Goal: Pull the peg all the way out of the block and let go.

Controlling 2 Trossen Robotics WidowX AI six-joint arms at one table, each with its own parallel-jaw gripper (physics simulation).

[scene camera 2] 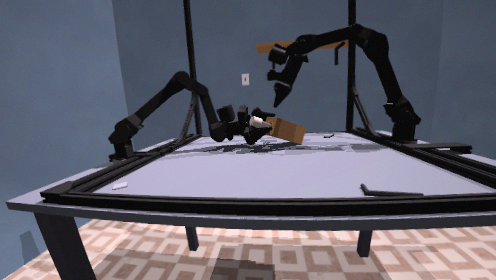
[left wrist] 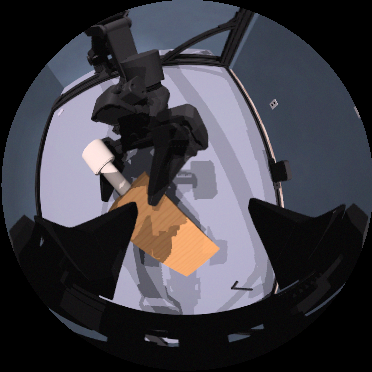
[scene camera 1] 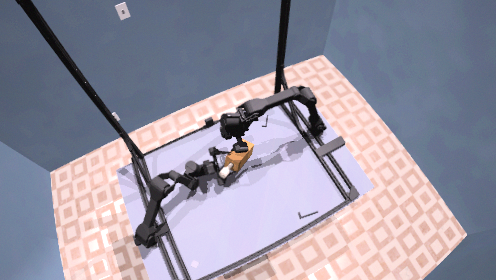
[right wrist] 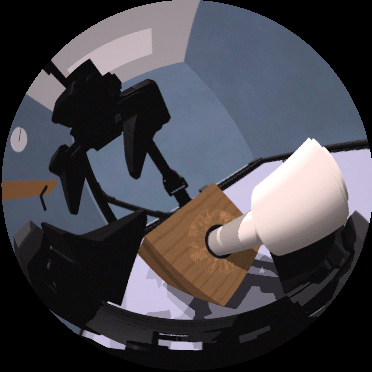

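Where they show: left gripper, between the fingertips: (scene camera 2: 275, 106) (left wrist: 193, 206) (scene camera 1: 228, 142) (right wrist: 96, 198); right gripper, between the fingertips: (scene camera 2: 273, 121) (left wrist: 122, 203) (scene camera 1: 234, 161) (right wrist: 203, 214); left arm's base, origin of its link: (scene camera 2: 402, 139) (scene camera 1: 315, 130) (right wrist: 185, 202); right arm's base, origin of its link: (scene camera 2: 125, 157) (left wrist: 103, 67) (scene camera 1: 150, 240).
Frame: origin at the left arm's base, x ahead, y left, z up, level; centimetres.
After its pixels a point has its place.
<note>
The orange-brown wooden block (scene camera 1: 241, 156) {x 44.4, y -5.4, z 8.8 cm} (scene camera 2: 289, 131) {x 42.5, y -5.3, z 4.3 cm} (left wrist: 175, 240) {x 42.3, y -9.9, z 7.3 cm} (right wrist: 175, 250) {x 51.0, y -7.9, z 8.6 cm} lies tilted, its hole end raised toward the right arm. The cream peg (scene camera 1: 225, 171) {x 55.0, y -2.1, z 10.7 cm} (scene camera 2: 258, 122) {x 54.6, y -0.9, z 8.9 cm} (left wrist: 98, 157) {x 54.6, y -3.4, z 10.4 cm} (right wrist: 300, 205) has its shaft in the hole, a length of shaft showing below the wide head. My right gripper (scene camera 2: 270, 124) {x 48.6, y -5.0, z 8.7 cm} (left wrist: 122, 203) {x 48.6, y -5.0, z 8.7 cm} is open at the hole end; in the right wrist view the peg's head covers part of one finger. The shaft passes between the spread fingers without being gripped. My left gripper (scene camera 2: 276, 104) {x 46.7, y -12.5, z 14.2 cm} (left wrist: 193, 206) {x 46.7, y -12.5, z 14.2 cm} (right wrist: 96, 198) {x 46.7, y -12.5, z 14.2 cm} is open and empty above the block.
The two arms reach in close together over the table (scene camera 1: 260, 225) {x 53.8, y 25.6, z -1.9 cm} (scene camera 2: 250, 172) {x 57.8, y 19.5, z -1.9 cm}. Black rails run along its edges. A black L-shaped piece (scene camera 1: 301, 216) {x 35.2, y 33.1, z -1.1 cm} (scene camera 2: 367, 191) {x 35.8, y 33.5, z -1.2 cm} and a small white piece (scene camera 1: 195, 263) {x 89.3, y 25.6, z -1.6 cm} (scene camera 2: 120, 185) {x 89.6, y 25.9, z -1.6 cm} lie near the front. Black posts (scene camera 1: 282, 45) {x 5.0, y -30.2, z 40.7 cm} (scene camera 2: 352, 60) {x 4.6, y -29.8, z 35.1 cm} rise behind.
</note>
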